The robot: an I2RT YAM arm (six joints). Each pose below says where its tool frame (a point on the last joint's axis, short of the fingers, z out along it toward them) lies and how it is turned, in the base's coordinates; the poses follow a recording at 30 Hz.
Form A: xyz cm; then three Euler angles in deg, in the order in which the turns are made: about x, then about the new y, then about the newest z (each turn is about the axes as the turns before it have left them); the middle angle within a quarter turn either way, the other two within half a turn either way.
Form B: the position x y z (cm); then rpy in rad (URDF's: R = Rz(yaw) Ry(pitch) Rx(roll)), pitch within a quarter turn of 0, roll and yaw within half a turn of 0. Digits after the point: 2 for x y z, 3 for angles.
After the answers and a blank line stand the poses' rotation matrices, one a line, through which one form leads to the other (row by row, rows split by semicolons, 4 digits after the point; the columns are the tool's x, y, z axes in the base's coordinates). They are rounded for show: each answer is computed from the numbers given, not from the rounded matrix.
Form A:
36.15, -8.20, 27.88, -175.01, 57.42, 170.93
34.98, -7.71, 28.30, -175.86, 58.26, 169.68
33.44, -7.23, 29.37, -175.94, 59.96, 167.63
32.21, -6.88, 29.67, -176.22, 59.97, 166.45
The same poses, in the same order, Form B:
36.15, -8.20, 27.88, -3.055, 1.002, -2.984
34.98, -7.71, 28.30, -2.989, 1.011, -2.917
33.44, -7.23, 29.37, -2.914, 1.033, -2.837
32.21, -6.88, 29.67, -2.871, 1.026, -2.790

-0.5317 -0.0849 0.8426; -0.0847 0.9953 0.0468; -0.8427 -0.0464 -0.5364
-0.5176 -0.0942 0.8504; -0.1183 0.9923 0.0380; -0.8474 -0.0809 -0.5247
-0.4890 -0.1072 0.8657; -0.1538 0.9875 0.0354; -0.8586 -0.1158 -0.4993
-0.4865 -0.1173 0.8658; -0.1783 0.9834 0.0330; -0.8553 -0.1383 -0.4994

